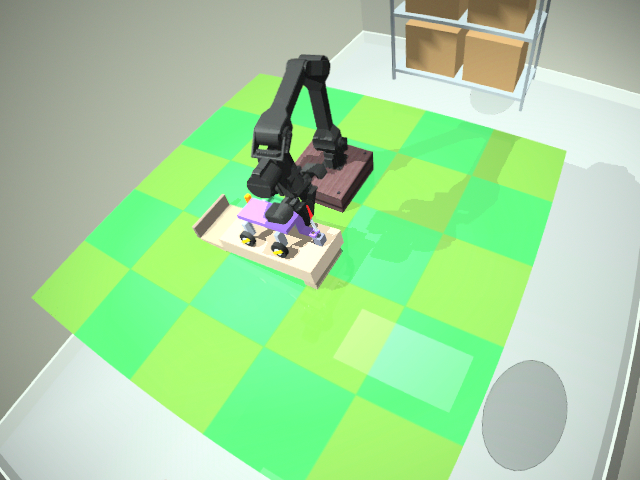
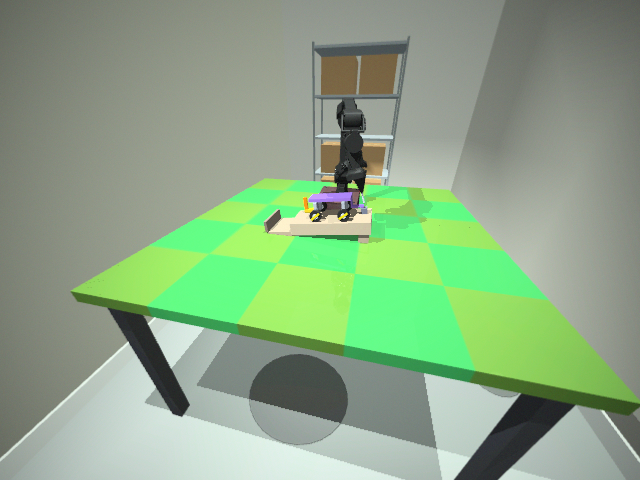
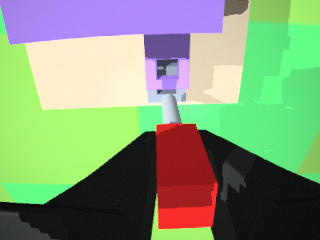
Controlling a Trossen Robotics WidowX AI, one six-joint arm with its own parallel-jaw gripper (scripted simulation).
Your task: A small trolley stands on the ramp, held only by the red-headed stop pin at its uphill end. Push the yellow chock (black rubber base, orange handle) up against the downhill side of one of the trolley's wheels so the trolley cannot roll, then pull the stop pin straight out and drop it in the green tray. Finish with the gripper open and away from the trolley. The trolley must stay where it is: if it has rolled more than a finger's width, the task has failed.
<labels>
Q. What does my gripper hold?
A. A stop pin.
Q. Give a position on a purple trolley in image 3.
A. At 165, 36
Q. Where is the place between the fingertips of my gripper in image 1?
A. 310, 218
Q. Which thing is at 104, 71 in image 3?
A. A beige ramp.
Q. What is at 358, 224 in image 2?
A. A beige ramp.
</labels>
